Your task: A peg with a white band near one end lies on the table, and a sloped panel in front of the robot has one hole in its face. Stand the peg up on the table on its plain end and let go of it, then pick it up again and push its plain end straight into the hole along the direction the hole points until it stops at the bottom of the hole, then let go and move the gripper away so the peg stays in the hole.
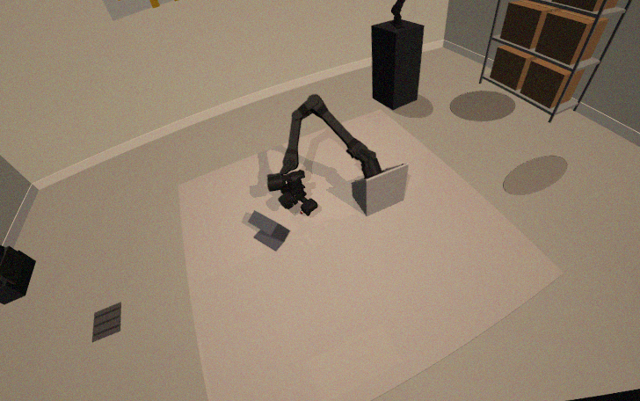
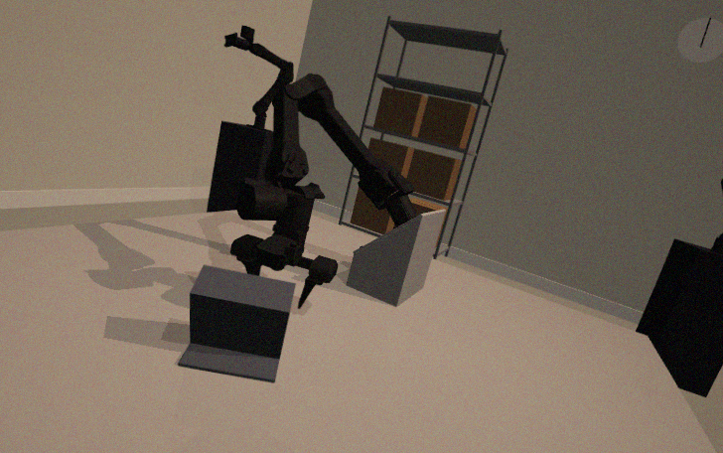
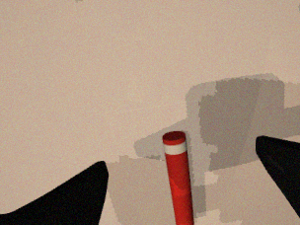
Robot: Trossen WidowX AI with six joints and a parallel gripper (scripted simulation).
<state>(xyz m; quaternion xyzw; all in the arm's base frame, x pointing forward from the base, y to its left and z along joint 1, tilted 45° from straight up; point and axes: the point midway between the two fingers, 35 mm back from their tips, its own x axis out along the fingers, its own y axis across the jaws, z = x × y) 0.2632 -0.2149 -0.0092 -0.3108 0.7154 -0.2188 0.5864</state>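
The red peg is 1 cm below my gripper tip and 1 cm behind it. Also, from my gripper tip: dark sloped panel 16 cm ahead, 4 cm to the left, 4 cm above.
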